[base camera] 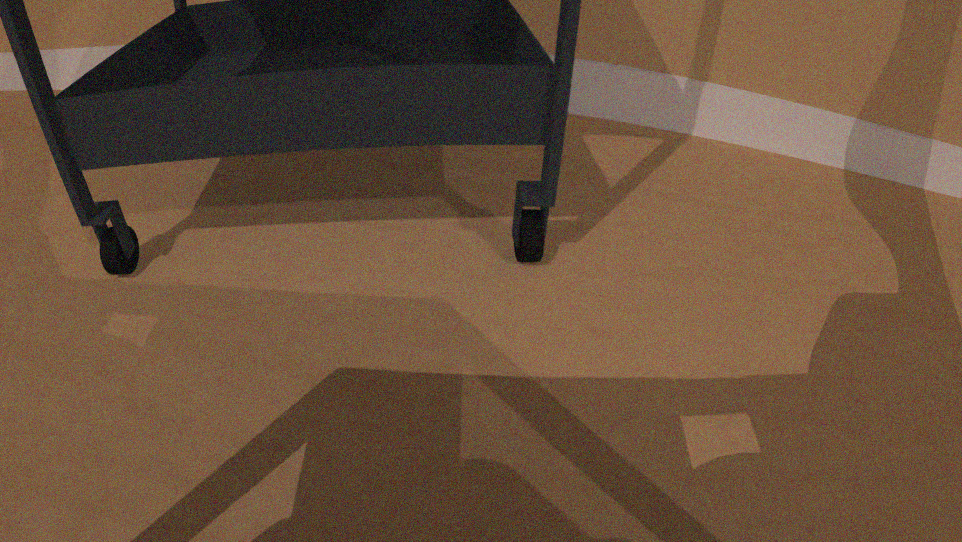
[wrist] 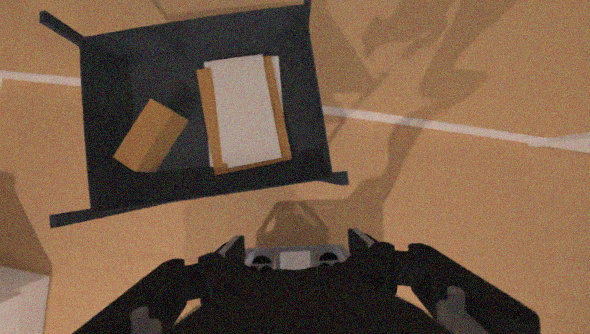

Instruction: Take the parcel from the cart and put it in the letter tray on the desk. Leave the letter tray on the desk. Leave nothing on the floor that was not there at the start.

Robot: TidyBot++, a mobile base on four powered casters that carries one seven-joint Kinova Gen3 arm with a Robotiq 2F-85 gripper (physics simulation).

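Note:
The parcel, a small brown box, lies turned at an angle on the left part of the dark cart's top tray in the wrist view. The cart also shows in the base camera view, where its lower shelf, legs and front wheels are visible. My gripper is open, its fingers wide apart with no object between them. In the wrist view it appears below the cart's near edge, apart from the parcel. The desk and letter tray cannot be made out for certain in either view.
A stack of white paper and brown folders lies on the cart to the right of the parcel. Raised corner posts stand at the cart's corners. A pale surface shows at the lower left of the wrist view. A white line runs across the floor.

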